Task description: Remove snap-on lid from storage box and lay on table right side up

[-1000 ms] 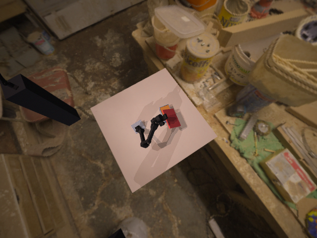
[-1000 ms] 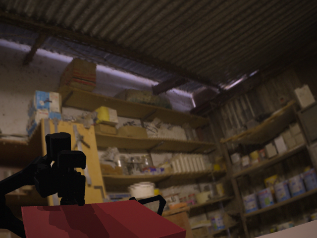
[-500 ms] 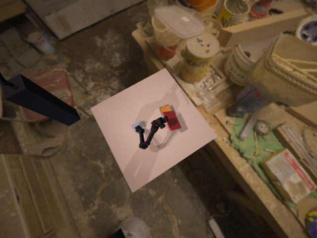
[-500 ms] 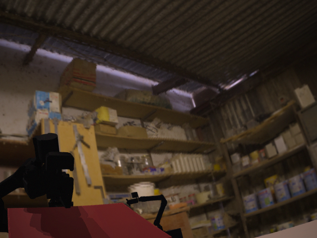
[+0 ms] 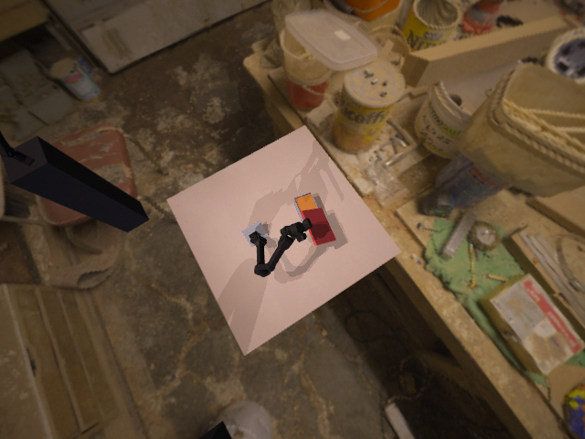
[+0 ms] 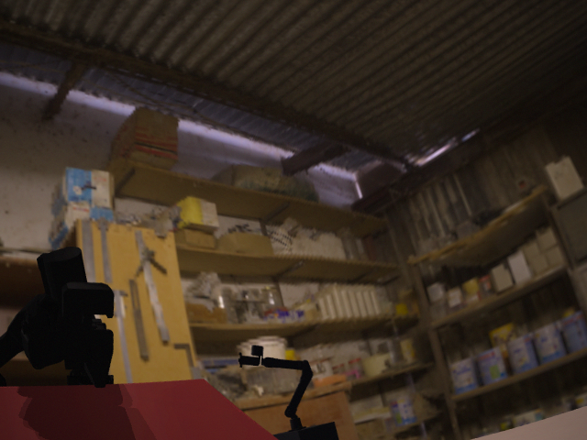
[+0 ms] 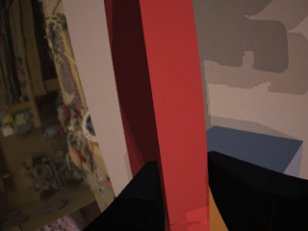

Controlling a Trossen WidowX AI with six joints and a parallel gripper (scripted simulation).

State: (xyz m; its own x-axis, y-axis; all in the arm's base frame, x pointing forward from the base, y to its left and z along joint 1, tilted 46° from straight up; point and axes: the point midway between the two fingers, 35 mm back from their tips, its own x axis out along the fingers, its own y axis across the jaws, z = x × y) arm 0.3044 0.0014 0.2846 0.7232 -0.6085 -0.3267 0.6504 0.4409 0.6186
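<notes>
Right now the red lid is 7 cm ahead of my gripper tip, 2 cm to the right of it and 4 cm below it. Also, from my gripper tip: storage box (11 cm ahead, 16 cm to the left, 18 cm below).
</notes>
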